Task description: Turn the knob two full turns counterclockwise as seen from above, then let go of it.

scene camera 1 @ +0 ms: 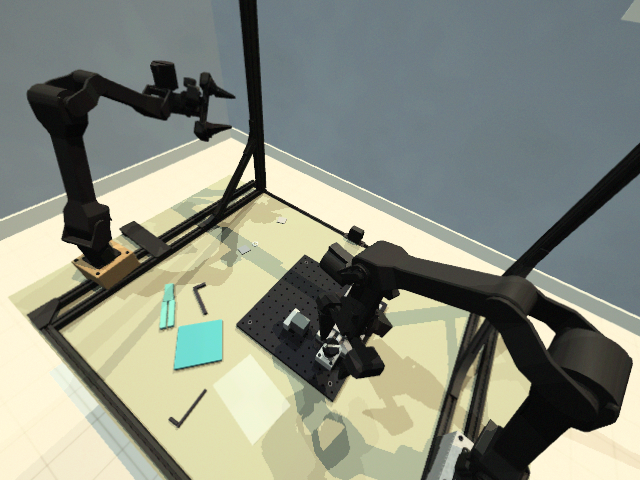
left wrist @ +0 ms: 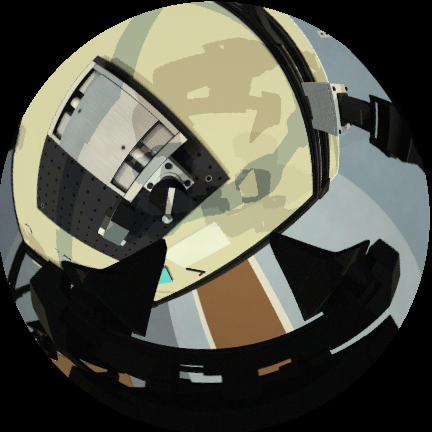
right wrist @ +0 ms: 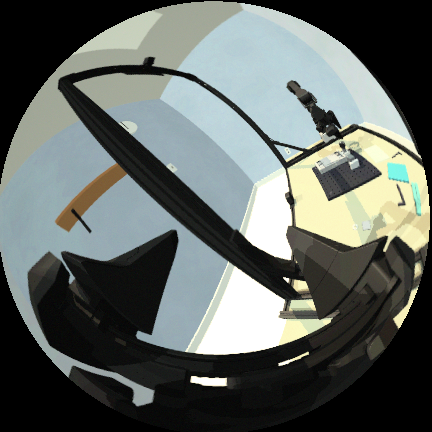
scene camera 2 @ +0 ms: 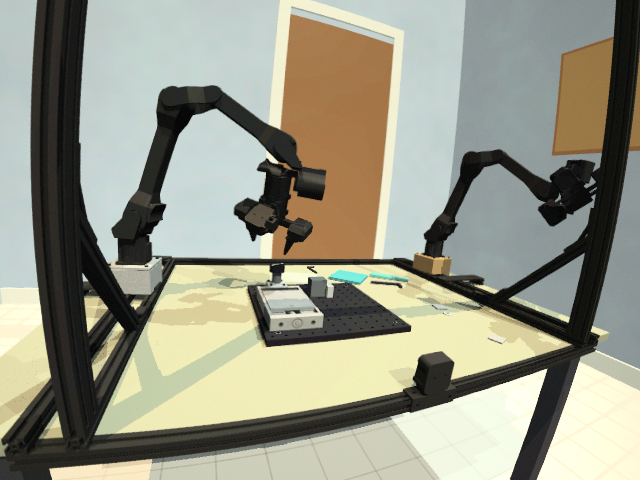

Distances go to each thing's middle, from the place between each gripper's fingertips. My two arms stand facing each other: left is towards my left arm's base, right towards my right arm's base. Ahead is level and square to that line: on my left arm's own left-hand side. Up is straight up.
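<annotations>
Grey metal fixture (scene camera 2: 285, 308): 290 mm ahead of my right hand, 570 mm to the left, 300 mm below. Translucent sheet (scene camera 1: 252, 398): 550 mm ahead of my right hand, 450 mm to the left, 320 mm below.
From my left hand, grey metal fixture: 90 mm below, 150 mm behind. Translucent sheet: 120 mm to the right of my left hand, 110 mm ahead, 120 mm below.
</annotations>
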